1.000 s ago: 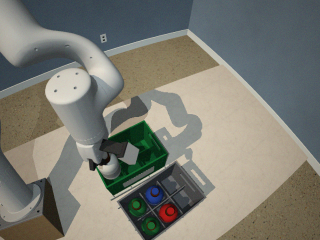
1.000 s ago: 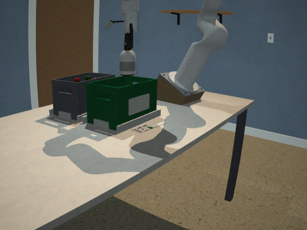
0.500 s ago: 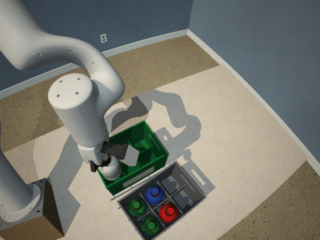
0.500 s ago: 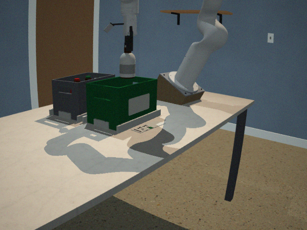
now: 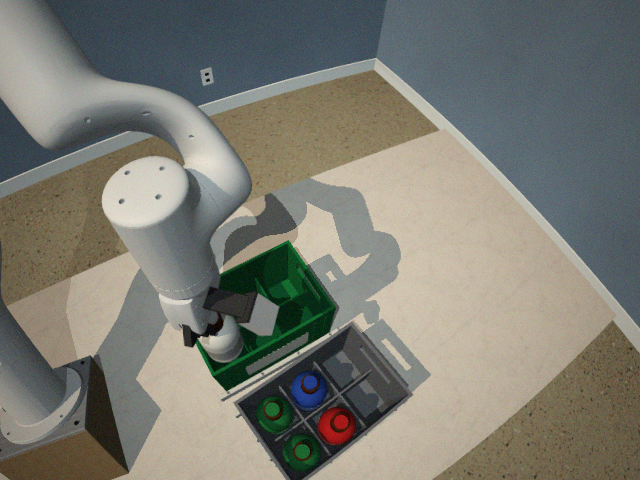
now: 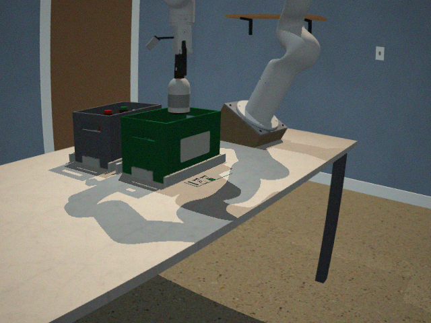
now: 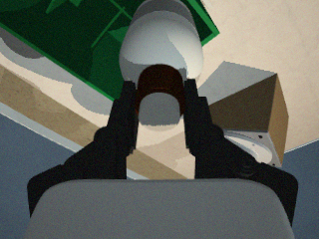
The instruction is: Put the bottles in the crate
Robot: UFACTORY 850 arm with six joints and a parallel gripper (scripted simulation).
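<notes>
Now: hand 7 cm above the whitish bottle. From my hand the other things lie so: green crate (22 cm below, 8 cm ahead, 5 cm to the left); then blue bottle (22 cm below, 13 cm to the right, 13 cm ahead); then green bottle (22 cm below, 15 cm to the right, 4 cm ahead).
</notes>
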